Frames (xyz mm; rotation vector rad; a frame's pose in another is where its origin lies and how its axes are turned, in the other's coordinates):
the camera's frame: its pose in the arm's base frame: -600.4 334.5 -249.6 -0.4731 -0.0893 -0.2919
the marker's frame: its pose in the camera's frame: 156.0 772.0 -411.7 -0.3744 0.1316 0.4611
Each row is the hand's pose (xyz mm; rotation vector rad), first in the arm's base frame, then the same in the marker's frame.
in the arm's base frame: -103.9 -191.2 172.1 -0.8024 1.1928 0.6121
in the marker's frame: -165.3 -1448.7 36.3 -0.0861 0.6888 0.8170
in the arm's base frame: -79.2 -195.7 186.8 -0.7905 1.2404 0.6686
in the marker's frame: -144.7 -1466.8 46.0 -0.0902 0.7098 0.8854
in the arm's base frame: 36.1 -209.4 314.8 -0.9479 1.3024 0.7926
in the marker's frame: -61.9 -1589.0 135.9 -0.2726 0.7247 0.9921
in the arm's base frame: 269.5 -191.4 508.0 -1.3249 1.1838 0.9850
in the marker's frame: 121.8 -1758.3 308.2 -0.6616 0.5727 1.0555
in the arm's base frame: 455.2 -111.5 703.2 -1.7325 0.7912 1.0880
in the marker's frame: 260.2 -1878.7 521.1 -1.0510 0.2397 0.9458
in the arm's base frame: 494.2 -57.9 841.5 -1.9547 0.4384 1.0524
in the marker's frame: 268.0 -1948.9 657.2 -1.2546 -0.0147 0.7683
